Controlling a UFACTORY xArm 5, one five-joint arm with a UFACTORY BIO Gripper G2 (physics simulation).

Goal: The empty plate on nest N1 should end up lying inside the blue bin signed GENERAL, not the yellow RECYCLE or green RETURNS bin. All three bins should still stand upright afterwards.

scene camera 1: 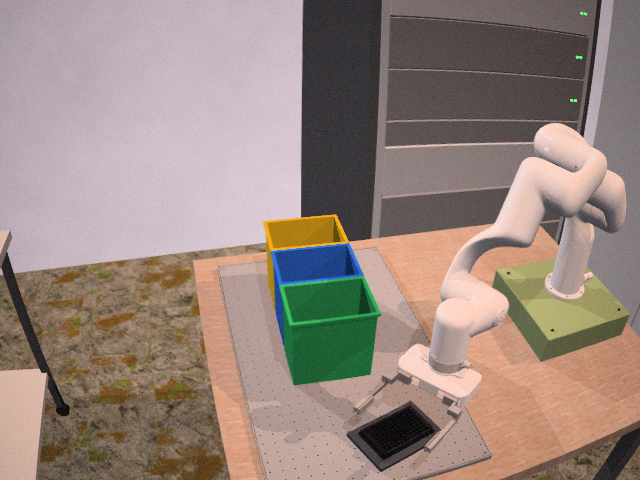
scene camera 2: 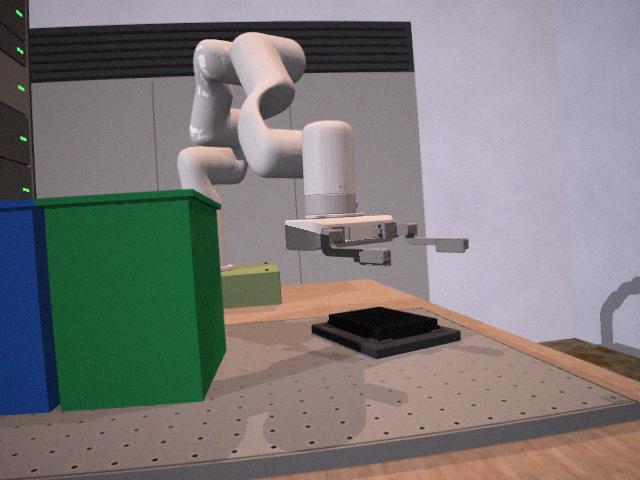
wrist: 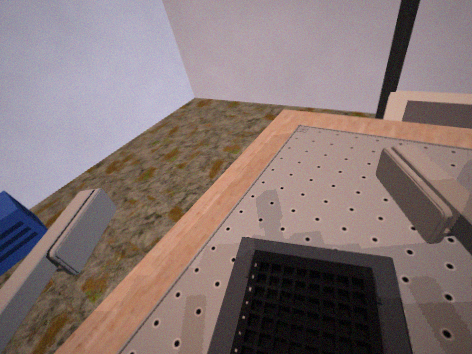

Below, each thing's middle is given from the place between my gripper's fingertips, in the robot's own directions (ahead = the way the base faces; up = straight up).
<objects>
My hand is 9 cm above the black plate (scene camera 2: 379, 323), 6 cm to the left of it and 5 cm past it. From my hand the other things lie so: dark grey nest (scene camera 2: 355, 342): 10 cm below, 6 cm to the right, 5 cm behind; then blue bin (scene camera 1: 318, 263): 45 cm to the right, 2 cm below, 1 cm ahead; then green bin (scene camera 2: 135, 282): 32 cm to the right, 2 cm below, 2 cm ahead.
</objects>
